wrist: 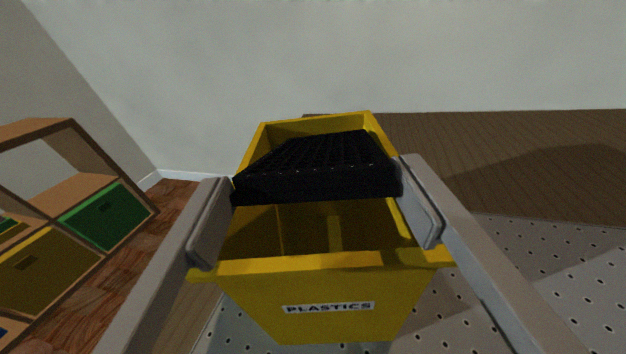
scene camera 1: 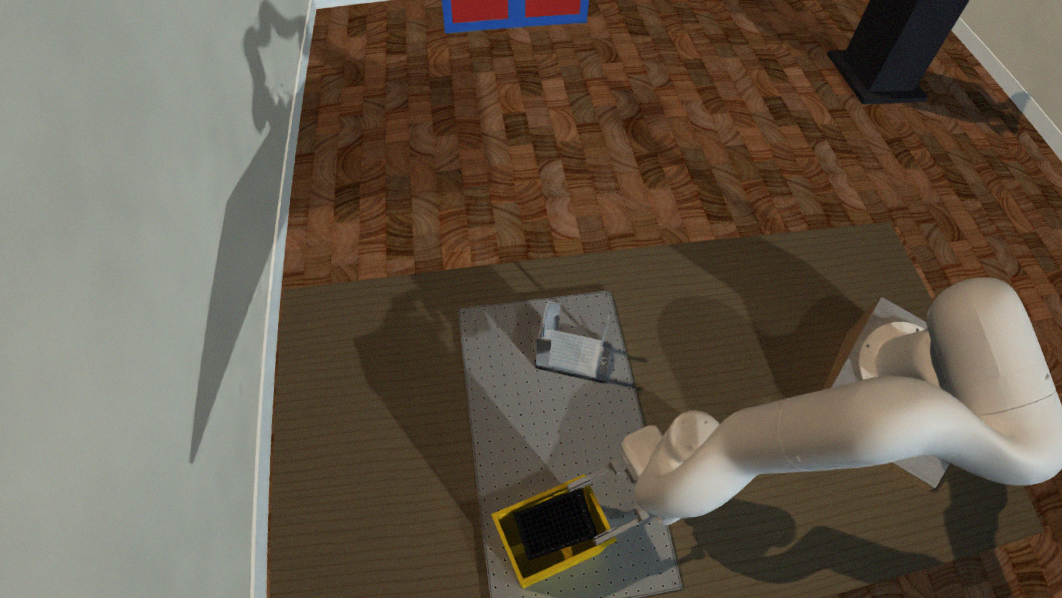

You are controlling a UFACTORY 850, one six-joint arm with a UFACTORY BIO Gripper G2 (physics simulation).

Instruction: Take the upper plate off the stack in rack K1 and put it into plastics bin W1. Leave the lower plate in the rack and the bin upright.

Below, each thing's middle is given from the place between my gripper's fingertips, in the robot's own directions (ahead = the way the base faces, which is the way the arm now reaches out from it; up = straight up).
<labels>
I see my gripper 50 mm short of the black plate (scene camera 1: 564,521), 10 mm to the right of it and 20 mm above it. Also, from my hand: yellow plastics bin (wrist: 347,269) (50 mm ahead, 10 mm to the left, 110 mm below); then pale plate (scene camera 1: 568,351) (70 mm behind, 390 mm to the right, 170 mm below).
</labels>
